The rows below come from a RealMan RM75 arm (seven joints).
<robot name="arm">
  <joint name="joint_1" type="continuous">
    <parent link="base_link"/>
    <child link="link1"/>
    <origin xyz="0 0 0.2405" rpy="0 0 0"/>
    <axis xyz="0 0 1"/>
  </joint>
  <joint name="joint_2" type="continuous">
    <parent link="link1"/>
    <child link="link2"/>
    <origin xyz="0 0 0" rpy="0 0 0"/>
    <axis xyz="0 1 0"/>
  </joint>
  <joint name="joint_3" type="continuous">
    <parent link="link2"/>
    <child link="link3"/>
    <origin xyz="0 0 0.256" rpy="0 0 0"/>
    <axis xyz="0 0 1"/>
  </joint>
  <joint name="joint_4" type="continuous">
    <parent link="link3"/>
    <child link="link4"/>
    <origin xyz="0 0 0" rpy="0 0 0"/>
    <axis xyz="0 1 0"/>
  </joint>
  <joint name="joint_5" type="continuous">
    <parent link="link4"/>
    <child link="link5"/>
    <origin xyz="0 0 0.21" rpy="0 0 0"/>
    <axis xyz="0 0 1"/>
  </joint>
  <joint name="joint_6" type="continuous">
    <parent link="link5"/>
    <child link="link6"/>
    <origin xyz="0 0 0" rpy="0 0 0"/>
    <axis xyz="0 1 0"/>
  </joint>
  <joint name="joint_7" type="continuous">
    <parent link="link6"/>
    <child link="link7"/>
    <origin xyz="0 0 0.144" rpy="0 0 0"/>
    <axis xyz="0 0 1"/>
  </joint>
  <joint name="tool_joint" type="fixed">
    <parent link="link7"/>
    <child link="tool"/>
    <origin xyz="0 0 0" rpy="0 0 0"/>
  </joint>
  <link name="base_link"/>
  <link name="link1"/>
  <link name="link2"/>
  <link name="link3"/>
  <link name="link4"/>
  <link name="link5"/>
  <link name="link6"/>
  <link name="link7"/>
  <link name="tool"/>
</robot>
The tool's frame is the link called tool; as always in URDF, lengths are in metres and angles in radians. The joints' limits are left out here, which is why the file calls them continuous.
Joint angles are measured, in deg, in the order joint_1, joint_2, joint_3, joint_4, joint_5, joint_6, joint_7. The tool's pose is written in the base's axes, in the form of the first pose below.
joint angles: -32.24, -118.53, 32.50, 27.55, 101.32, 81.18, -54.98
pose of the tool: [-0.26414 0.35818 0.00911 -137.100 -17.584 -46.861]
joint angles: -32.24, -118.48, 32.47, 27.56, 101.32, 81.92, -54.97
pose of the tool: [-0.26292 0.35713 0.00955 -137.415 -17.166 -47.512]
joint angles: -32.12, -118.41, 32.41, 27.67, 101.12, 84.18, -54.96
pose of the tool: [-0.25939 0.35348 0.01097 -138.164 -15.997 -49.658]
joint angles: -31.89, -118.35, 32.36, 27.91, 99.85, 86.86, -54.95
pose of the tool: [-0.25462 0.34995 0.01497 -138.015 -14.558 -52.954]
